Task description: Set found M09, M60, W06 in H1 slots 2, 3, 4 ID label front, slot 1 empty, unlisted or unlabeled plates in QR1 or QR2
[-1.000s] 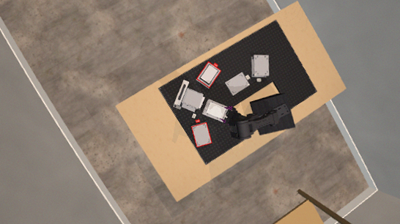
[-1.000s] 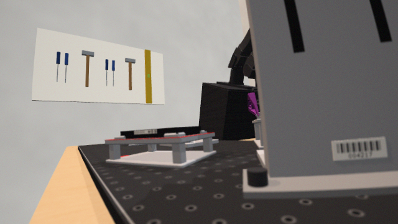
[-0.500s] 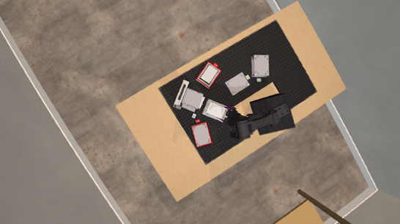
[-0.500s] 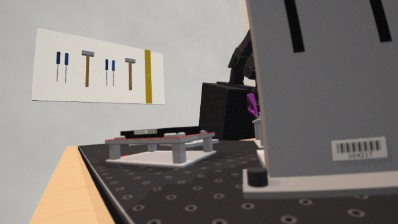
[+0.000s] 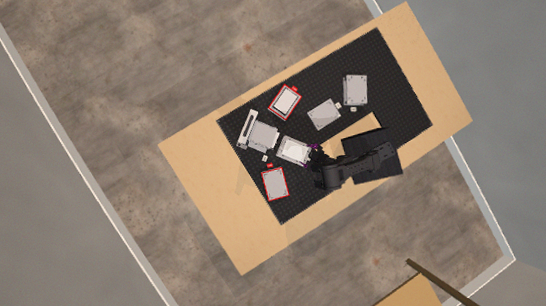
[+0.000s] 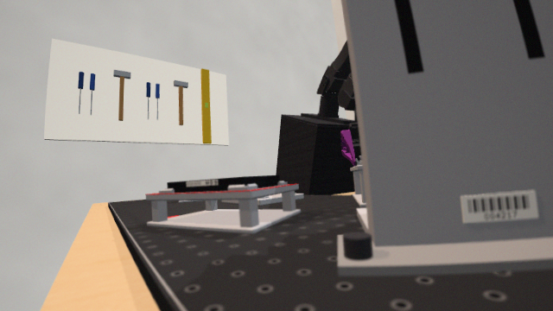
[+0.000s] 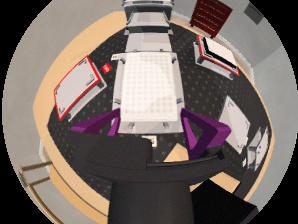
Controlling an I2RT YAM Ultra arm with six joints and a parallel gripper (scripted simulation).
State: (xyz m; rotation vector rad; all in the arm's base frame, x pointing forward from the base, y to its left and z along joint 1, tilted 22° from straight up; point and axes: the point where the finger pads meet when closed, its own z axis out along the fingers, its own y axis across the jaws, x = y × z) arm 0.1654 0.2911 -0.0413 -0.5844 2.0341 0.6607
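Now: hand 40 mm short of the white well plate and 40 mm to the right of it. Round my hand: plate hotel H1: 240 mm ahead, 210 mm to the left, 80 mm above; then red-rimmed nest: 70 mm behind, 220 mm to the left, 30 mm below; then black-sided plate: 300 mm ahead, 50 mm to the right, 20 mm below.
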